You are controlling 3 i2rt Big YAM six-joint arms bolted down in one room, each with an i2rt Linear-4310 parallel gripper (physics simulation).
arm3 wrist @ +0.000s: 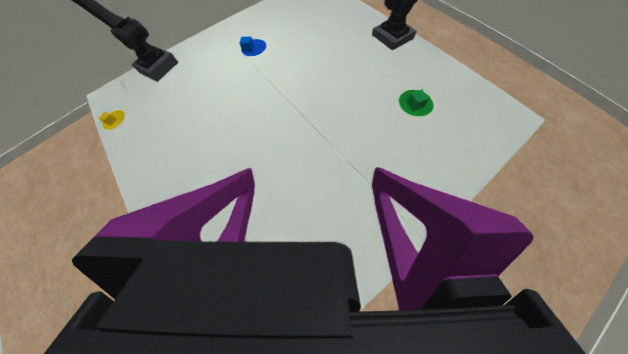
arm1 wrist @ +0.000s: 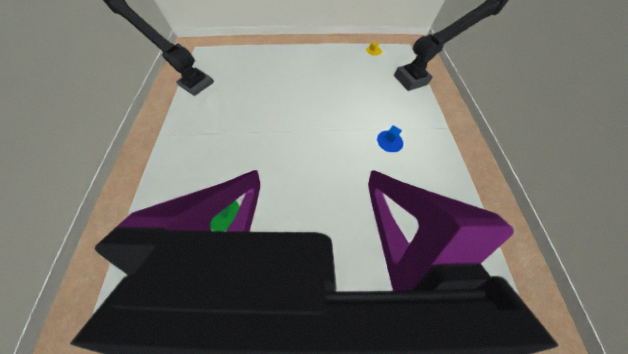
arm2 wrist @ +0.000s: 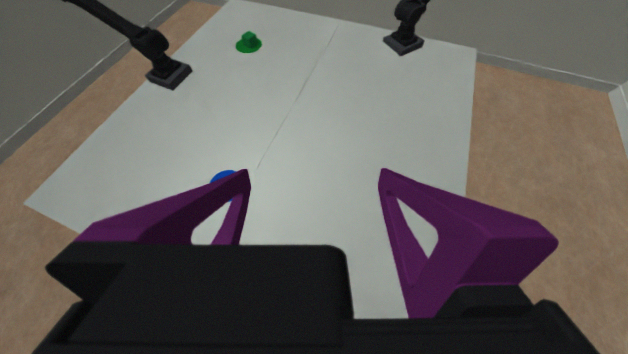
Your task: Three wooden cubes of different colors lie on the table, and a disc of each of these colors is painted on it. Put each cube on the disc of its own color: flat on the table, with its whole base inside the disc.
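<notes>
The green cube (arm2 wrist: 249, 38) (arm3 wrist: 418, 99) stands on the green disc (arm1 wrist: 218, 223) (arm2 wrist: 242, 47) (arm3 wrist: 416, 113), seen through a finger opening in the arm1 wrist view. The yellow cube (arm1 wrist: 374, 46) (arm3 wrist: 106, 118) stands on the yellow disc (arm1 wrist: 375, 52) (arm3 wrist: 119, 118). The blue cube (arm1 wrist: 395, 131) (arm3 wrist: 246, 43) stands off-centre on the blue disc (arm1 wrist: 390, 146) (arm2 wrist: 222, 177) (arm3 wrist: 259, 48); its exact base edge is unclear. The arm1 gripper (arm1 wrist: 315, 174), arm2 gripper (arm2 wrist: 315, 172) and arm3 gripper (arm3 wrist: 313, 171) are open and empty, high above the table and apart from the cubes.
The white table (arm1 wrist: 300, 90) (arm2 wrist: 360, 100) (arm3 wrist: 310, 150) has a tan surround. Two dark arm bases show in each view: in the arm1 wrist view a left base (arm1 wrist: 195, 82) and a right base (arm1 wrist: 413, 78) stand near the table's sides.
</notes>
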